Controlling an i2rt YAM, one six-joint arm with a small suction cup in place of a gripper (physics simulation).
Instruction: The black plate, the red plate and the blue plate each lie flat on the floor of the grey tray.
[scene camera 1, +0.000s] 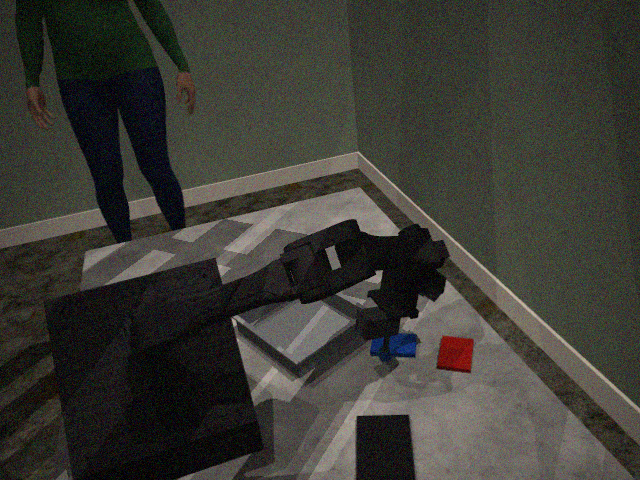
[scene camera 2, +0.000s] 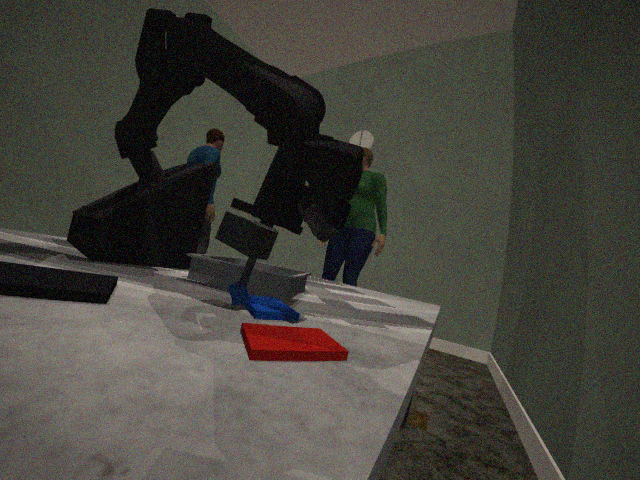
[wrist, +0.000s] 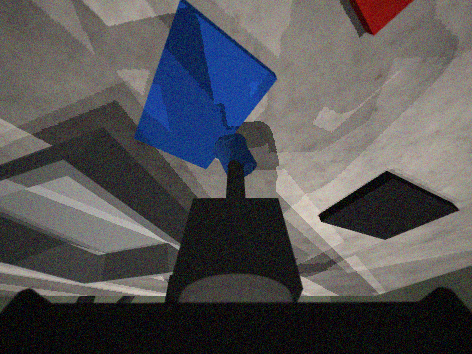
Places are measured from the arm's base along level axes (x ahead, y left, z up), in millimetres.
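Where they show: hand, its tool point: (scene camera 1: 383, 359) (scene camera 2: 234, 303) (wrist: 235, 148); arm's base, origin of its link: (scene camera 1: 153, 339) (scene camera 2: 154, 181).
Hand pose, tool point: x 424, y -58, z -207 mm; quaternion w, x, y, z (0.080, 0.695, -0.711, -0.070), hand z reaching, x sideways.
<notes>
Things, the pixels of their centre, and the offset from my tool point.
- blue plate, middle of its body: (wrist: 198, 108) (scene camera 2: 267, 306) (scene camera 1: 393, 344) dz +3, dx +41, dy +26 mm
- grey tray, middle of its body: (wrist: 90, 233) (scene camera 1: 301, 321) (scene camera 2: 257, 275) dz +23, dx -110, dy +185 mm
- red plate, middle of its body: (scene camera 2: 291, 341) (scene camera 1: 455, 353) dz +3, dx +137, dy -64 mm
- black plate, middle of its body: (scene camera 2: 41, 280) (wrist: 385, 212) (scene camera 1: 384, 448) dz +4, dx -113, dy -196 mm
The blue plate (scene camera 1: 405, 344) (scene camera 2: 271, 308) (wrist: 199, 88) lies on the table just outside the grey tray (scene camera 1: 267, 341) (scene camera 2: 280, 281), slightly tilted. My suction cup (scene camera 1: 379, 349) (scene camera 2: 237, 292) (wrist: 233, 151) sits down on the plate's edge nearest the tray, touching it. The red plate (scene camera 1: 455, 352) (scene camera 2: 291, 342) (wrist: 376, 12) lies flat on the table to the right of the blue one. The black plate (scene camera 1: 385, 445) (scene camera 2: 96, 287) (wrist: 368, 207) lies flat near the table's front edge. The tray holds no plate.
The arm's dark base block (scene camera 1: 161, 376) (scene camera 2: 147, 219) stands left of the tray. Two people stand beyond the table, one in green (scene camera 1: 123, 95) (scene camera 2: 363, 214) and one in blue (scene camera 2: 206, 157). The table edge (scene camera 2: 413, 376) drops off on the right near the wall.
</notes>
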